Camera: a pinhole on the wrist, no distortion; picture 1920 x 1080 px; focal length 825.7 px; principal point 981.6 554.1 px. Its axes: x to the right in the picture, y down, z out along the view. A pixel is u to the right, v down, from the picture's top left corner.
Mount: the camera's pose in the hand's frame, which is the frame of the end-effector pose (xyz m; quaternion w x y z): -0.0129 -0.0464 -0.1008 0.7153 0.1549 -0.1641 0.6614
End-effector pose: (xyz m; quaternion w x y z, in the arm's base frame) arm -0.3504 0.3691 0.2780 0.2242 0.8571 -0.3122 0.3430
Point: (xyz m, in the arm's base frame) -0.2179 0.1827 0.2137
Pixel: 1700 201
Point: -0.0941 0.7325 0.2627
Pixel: outside the picture
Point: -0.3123 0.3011 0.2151
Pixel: 1733 504
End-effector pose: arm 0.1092 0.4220 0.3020 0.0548 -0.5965 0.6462 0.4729
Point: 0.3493 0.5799 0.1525
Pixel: 487 721
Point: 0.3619 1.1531 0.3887
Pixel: outside the picture
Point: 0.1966 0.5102 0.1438
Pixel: 908 436
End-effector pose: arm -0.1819 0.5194 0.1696 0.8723 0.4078 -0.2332 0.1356
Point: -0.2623 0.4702 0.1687
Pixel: 1710 967
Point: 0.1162 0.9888 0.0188
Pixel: behind the camera
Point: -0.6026 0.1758 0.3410
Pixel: 1574 1041
